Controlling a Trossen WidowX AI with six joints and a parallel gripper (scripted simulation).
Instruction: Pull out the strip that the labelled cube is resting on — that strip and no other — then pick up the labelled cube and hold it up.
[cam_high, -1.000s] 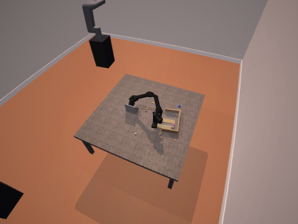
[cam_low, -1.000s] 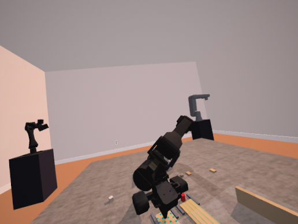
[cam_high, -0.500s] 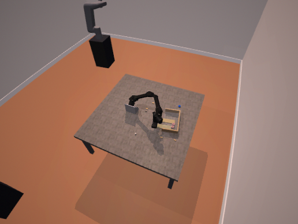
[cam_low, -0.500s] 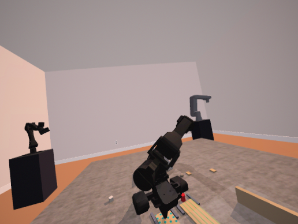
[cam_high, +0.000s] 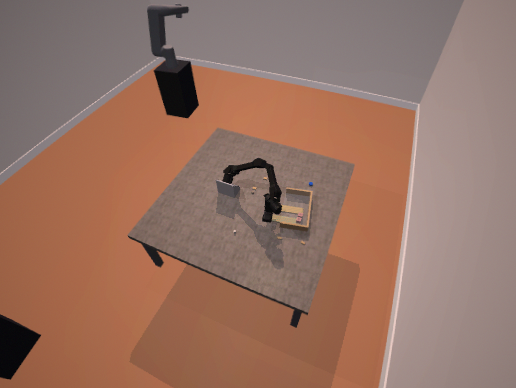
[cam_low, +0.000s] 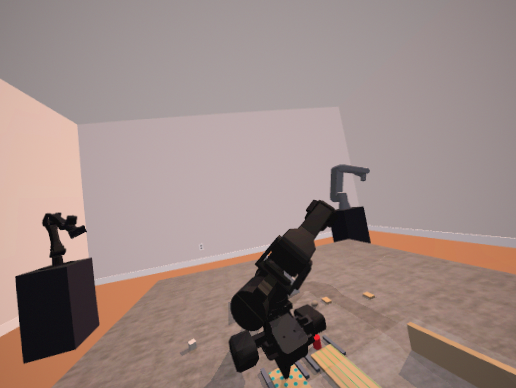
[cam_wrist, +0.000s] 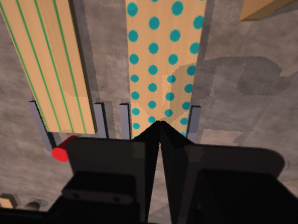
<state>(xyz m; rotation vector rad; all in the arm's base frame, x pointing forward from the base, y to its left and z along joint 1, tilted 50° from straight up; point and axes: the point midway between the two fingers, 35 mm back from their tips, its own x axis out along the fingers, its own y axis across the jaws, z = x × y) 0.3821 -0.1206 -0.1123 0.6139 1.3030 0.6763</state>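
Now: gripper tip 10 cm short of the dotted strip and 1 cm to the right of it.
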